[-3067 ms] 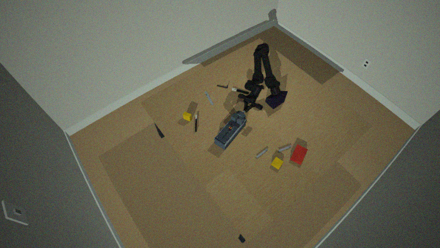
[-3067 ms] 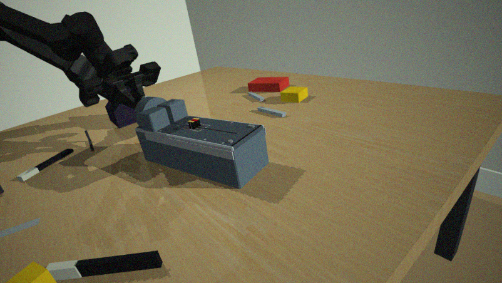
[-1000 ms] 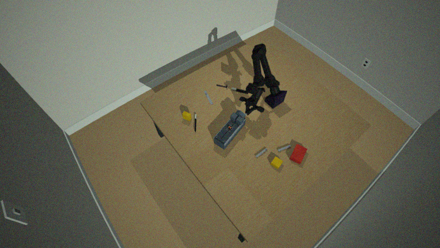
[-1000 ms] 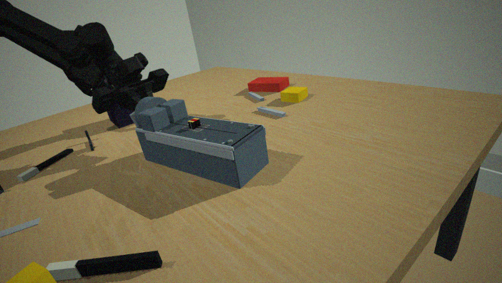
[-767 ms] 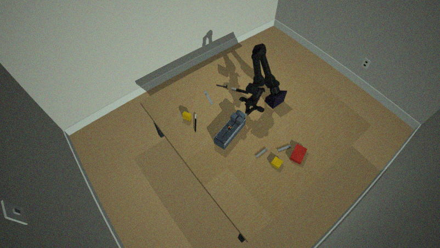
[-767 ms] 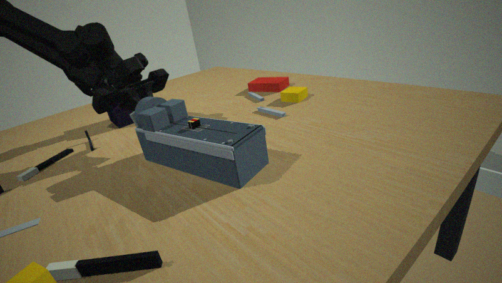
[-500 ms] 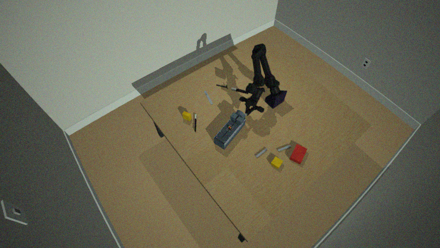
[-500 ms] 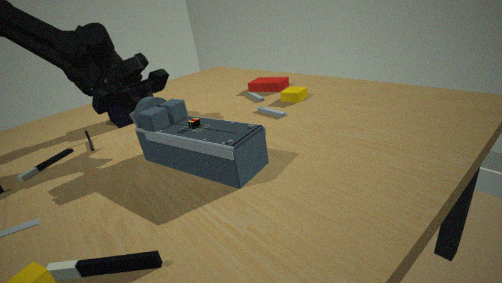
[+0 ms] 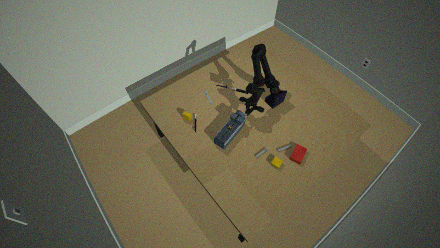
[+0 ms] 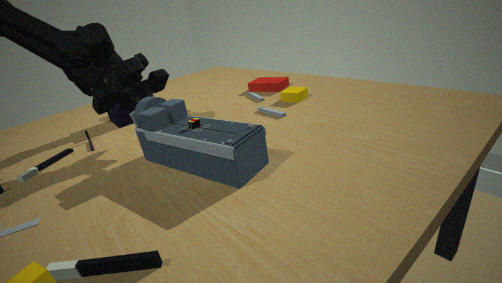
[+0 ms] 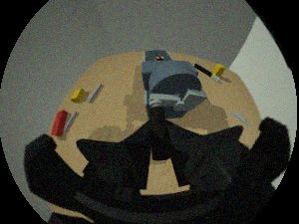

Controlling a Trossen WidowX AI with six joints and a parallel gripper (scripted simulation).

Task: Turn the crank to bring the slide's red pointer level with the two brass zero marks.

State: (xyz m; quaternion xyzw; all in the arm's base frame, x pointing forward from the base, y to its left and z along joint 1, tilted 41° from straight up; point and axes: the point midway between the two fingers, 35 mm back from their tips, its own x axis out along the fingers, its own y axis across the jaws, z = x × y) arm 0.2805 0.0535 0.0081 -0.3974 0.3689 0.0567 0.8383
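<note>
Right now the dark crank handle is 20 mm behind my gripper tip, 10 mm to the right of it and 20 mm above it. The rest, counted from my gripper tip: red pointer: 160 mm ahead, 40 mm to the left, 10 mm above; red block: 160 mm behind, 420 mm to the left, 60 mm below; grey bar: 130 mm ahead, 330 mm to the right, 70 mm below.
</note>
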